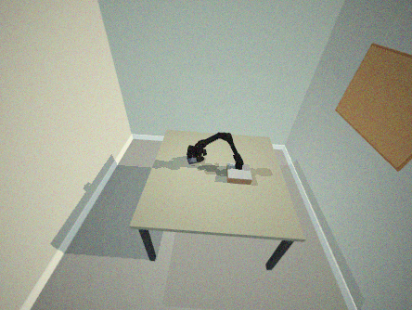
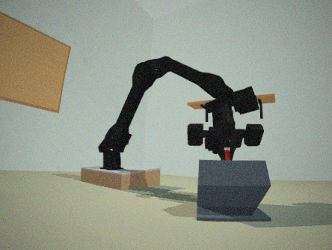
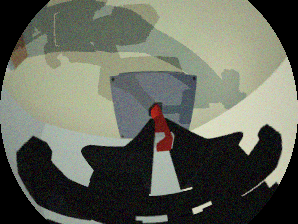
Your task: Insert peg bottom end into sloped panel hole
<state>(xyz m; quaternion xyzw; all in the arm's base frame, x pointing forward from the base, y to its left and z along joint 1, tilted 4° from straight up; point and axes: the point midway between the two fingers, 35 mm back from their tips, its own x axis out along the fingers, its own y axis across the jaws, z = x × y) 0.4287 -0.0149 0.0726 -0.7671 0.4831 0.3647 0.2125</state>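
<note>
My gripper tip is now 50 mm above the grey sloped panel, 30 mm to the left of it and 20 mm short of it. Also, from my gripper tip: red peg 10 mm to the left, 10 mm above.
</note>
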